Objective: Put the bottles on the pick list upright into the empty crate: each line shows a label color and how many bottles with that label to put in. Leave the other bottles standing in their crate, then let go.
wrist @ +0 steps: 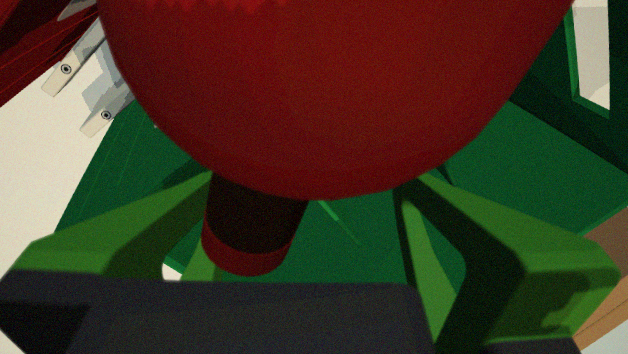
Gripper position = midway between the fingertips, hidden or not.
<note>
I see my gripper (pixel 314 175) and a red bottle (pixel 283 109).
</note>
